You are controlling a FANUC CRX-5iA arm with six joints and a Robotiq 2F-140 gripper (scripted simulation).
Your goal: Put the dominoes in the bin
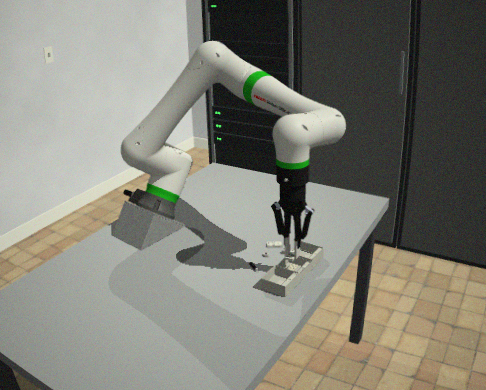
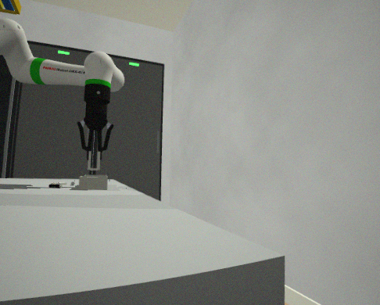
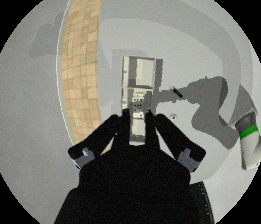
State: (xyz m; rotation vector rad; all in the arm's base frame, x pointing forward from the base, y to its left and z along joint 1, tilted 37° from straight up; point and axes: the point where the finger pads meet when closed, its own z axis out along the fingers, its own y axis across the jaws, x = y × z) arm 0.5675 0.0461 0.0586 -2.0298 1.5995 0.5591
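My gripper is now 7 cm above the pale two-compartment bin block and 1 cm short of it. From my hand the other things lie so: small dark object (11 cm behind, 9 cm below, 5 cm to the right); cream domino (8 cm below).
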